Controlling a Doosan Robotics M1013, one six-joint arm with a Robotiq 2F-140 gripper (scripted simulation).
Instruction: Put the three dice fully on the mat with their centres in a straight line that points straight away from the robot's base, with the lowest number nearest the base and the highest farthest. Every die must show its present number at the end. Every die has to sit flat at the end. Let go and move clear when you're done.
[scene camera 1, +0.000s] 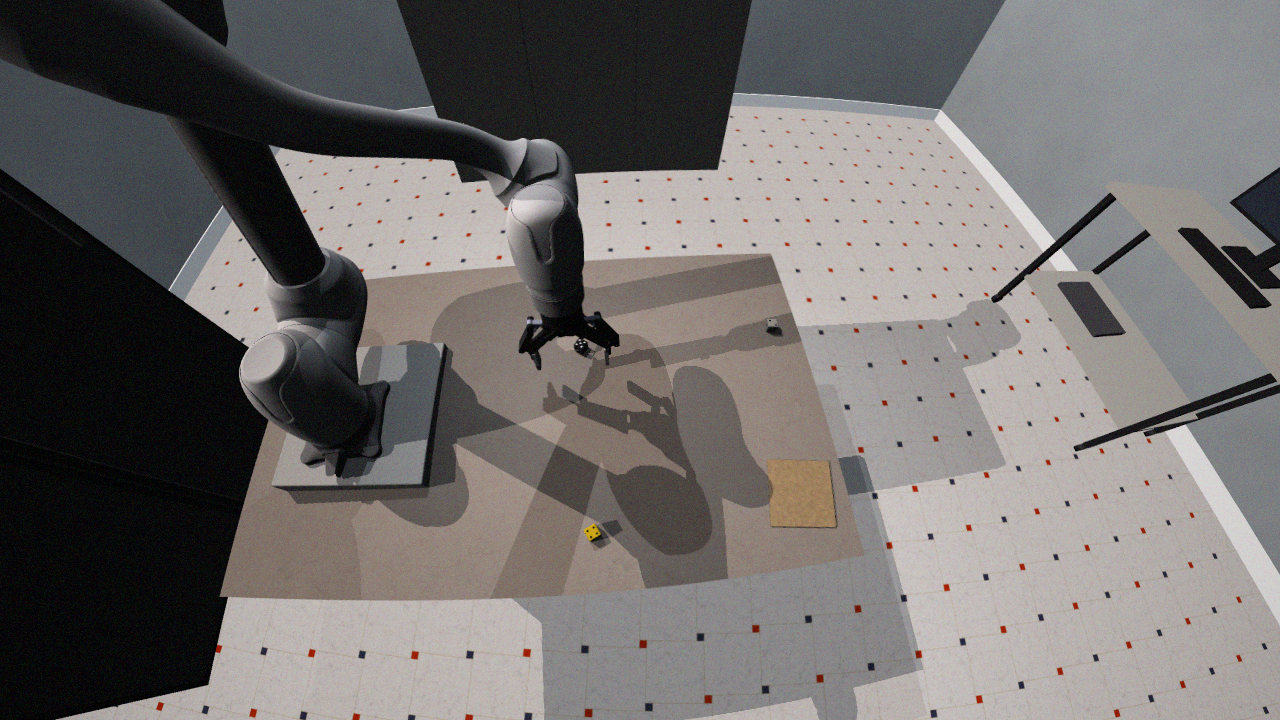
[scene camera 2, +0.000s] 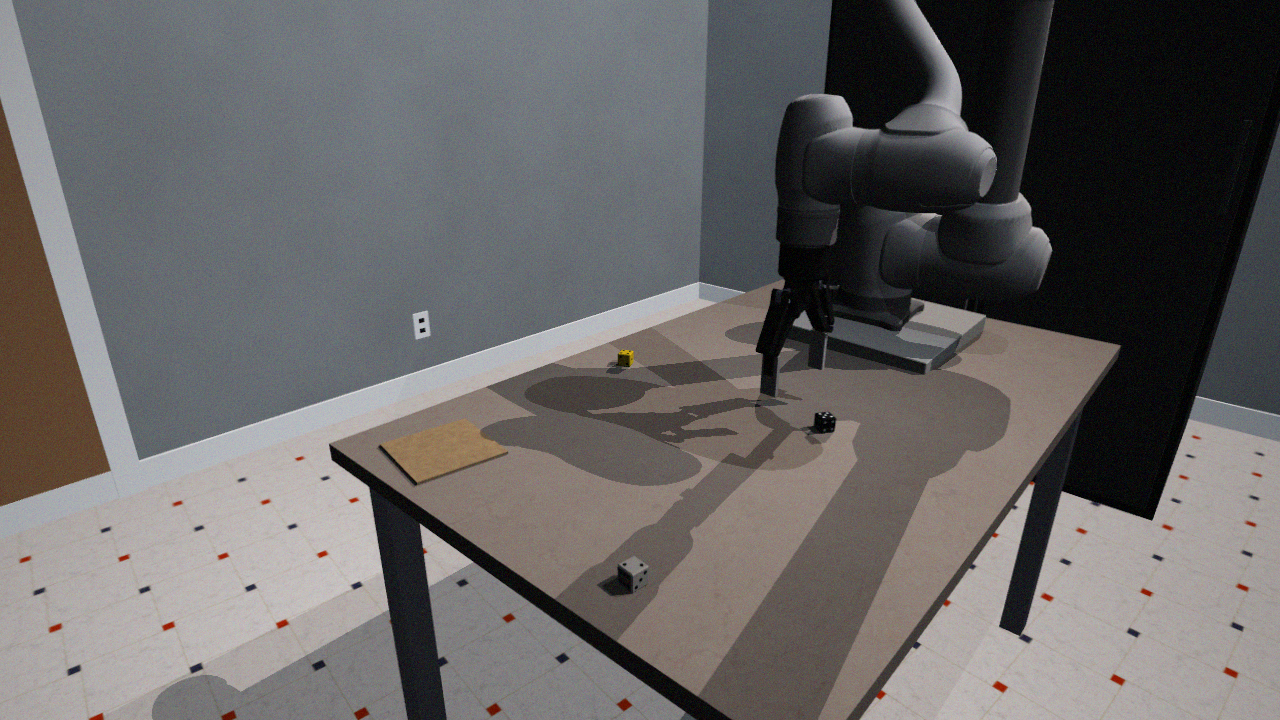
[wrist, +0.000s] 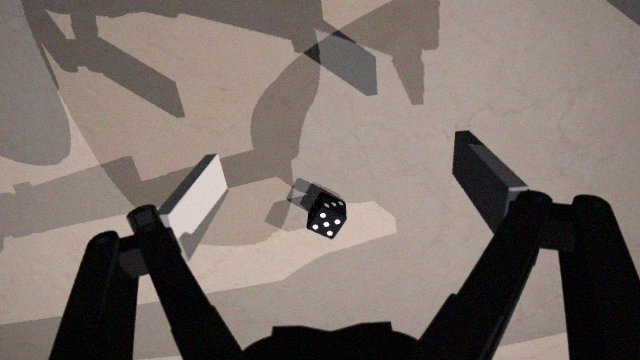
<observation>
In view: the gripper (scene camera 2: 793, 380), a tan mat (scene camera 2: 424, 456) and a black die (wrist: 327, 215).
The tan mat shows as well in scene camera 1 (scene camera 1: 800, 492). The gripper also shows in scene camera 1 (scene camera 1: 573, 362) and in the wrist view (wrist: 335, 163). The wrist view misses the tan mat: it is out of frame.
</observation>
